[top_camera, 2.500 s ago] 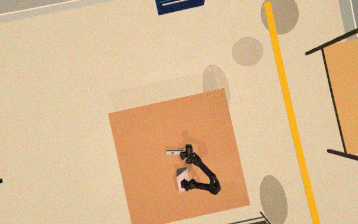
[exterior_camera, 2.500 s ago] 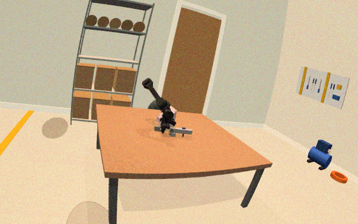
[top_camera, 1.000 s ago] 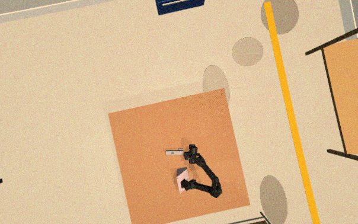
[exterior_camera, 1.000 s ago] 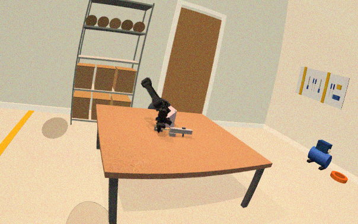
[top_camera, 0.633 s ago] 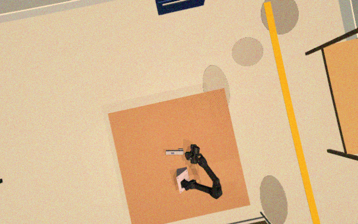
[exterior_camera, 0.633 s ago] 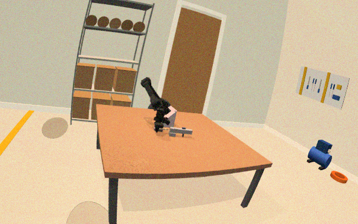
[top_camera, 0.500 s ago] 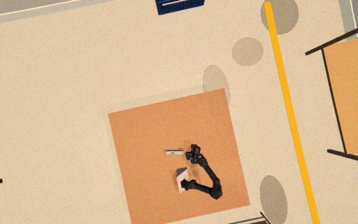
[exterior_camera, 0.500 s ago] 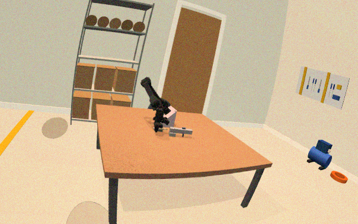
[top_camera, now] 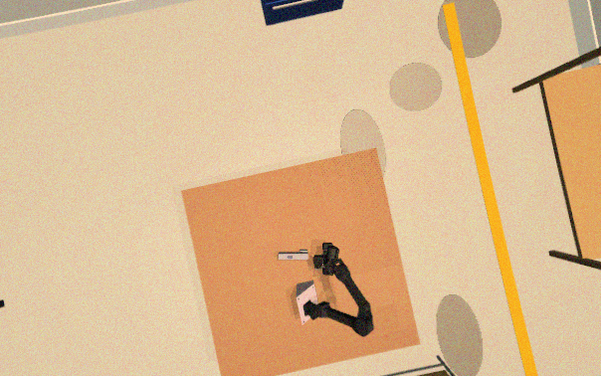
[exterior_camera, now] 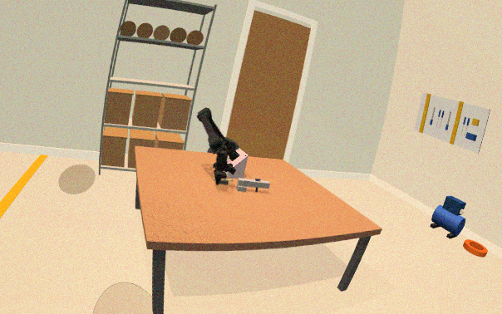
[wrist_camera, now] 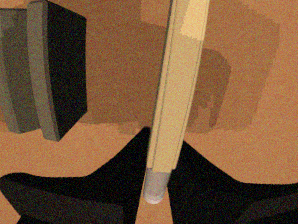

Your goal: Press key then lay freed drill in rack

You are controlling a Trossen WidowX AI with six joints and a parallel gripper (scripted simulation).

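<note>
Right now my gripper tip is 40 mm to the right of the drill, 30 mm below it and 10 mm short of it. Also, from my gripper tip: dark key knob: 220 mm to the left, 50 mm ahead, 40 mm above; dark grey rack: 70 mm behind, 50 mm to the left; block: 200 mm to the left, 40 mm ahead, 30 mm above.
</note>
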